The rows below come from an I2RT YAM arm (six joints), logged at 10 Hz.
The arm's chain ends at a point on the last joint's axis. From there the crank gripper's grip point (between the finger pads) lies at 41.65 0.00 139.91 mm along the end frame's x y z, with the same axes.
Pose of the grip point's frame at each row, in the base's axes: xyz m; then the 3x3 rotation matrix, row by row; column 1 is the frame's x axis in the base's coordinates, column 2 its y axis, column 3 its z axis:
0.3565 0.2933 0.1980; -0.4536 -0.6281 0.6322; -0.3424 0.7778 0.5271; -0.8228 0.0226 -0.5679
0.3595 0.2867 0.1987; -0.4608 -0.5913 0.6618; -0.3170 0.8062 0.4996; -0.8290 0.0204 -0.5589
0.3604 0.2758 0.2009; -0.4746 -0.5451 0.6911; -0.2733 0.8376 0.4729; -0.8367 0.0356 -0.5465
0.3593 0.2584 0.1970; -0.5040 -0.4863 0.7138; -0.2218 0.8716 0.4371; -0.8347 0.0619 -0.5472
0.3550 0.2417 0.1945; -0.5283 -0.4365 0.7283; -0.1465 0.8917 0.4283; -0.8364 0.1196 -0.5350
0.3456 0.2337 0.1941; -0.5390 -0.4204 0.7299; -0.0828 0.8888 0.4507; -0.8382 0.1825 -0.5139
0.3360 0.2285 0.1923; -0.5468 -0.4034 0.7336; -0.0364 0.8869 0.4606; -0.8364 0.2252 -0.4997
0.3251 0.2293 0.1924; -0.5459 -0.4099 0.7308; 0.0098 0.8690 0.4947; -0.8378 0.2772 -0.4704
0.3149 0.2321 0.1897; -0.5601 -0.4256 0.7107; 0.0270 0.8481 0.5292; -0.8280 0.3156 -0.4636
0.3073 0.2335 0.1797; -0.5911 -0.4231 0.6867; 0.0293 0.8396 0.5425; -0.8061 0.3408 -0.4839
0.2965 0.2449 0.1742; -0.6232 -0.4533 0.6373; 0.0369 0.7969 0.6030; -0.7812 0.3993 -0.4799
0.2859 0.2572 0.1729; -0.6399 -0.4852 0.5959; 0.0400 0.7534 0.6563; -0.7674 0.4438 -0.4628
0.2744 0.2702 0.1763; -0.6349 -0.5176 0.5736; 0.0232 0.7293 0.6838; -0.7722 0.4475 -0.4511
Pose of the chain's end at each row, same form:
0.2869 0.2338 0.3117; -0.4536 -0.6281 0.6322; -0.3424 0.7778 0.5271; -0.8228 0.0226 -0.5679
0.2861 0.2300 0.3114; -0.4608 -0.5913 0.6618; -0.3170 0.8062 0.4996; -0.8290 0.0204 -0.5589
0.2835 0.2210 0.3122; -0.4746 -0.5451 0.6911; -0.2733 0.8376 0.4729; -0.8367 0.0356 -0.5465
0.2804 0.2065 0.3083; -0.5040 -0.4863 0.7138; -0.2218 0.8716 0.4371; -0.8347 0.0619 -0.5472
0.2751 0.1879 0.3042; -0.5283 -0.4365 0.7283; -0.1465 0.8917 0.4283; -0.8364 0.1196 -0.5350
0.2659 0.1741 0.3009; -0.5390 -0.4204 0.7299; -0.0828 0.8888 0.4507; -0.8382 0.1825 -0.5139
0.2561 0.1656 0.2970; -0.5468 -0.4034 0.7336; -0.0364 0.8869 0.4606; -0.8364 0.2252 -0.4997
0.2456 0.1597 0.2931; -0.5459 -0.4099 0.7308; 0.0098 0.8690 0.4947; -0.8378 0.2772 -0.4704
0.2388 0.1569 0.2890; -0.5601 -0.4256 0.7107; 0.0270 0.8481 0.5292; -0.8280 0.3156 -0.4636
0.2358 0.1564 0.2810; -0.5911 -0.4231 0.6867; 0.0293 0.8396 0.5425; -0.8061 0.3408 -0.4839
0.2333 0.1590 0.2739; -0.6232 -0.4533 0.6373; 0.0369 0.7969 0.6030; -0.7812 0.3993 -0.4799
0.2292 0.1637 0.2696; -0.6399 -0.4852 0.5959; 0.0400 0.7534 0.6563; -0.7674 0.4438 -0.4628
0.2206 0.1736 0.2716; -0.6349 -0.5176 0.5736; 0.0232 0.7293 0.6838; -0.7722 0.4475 -0.4511

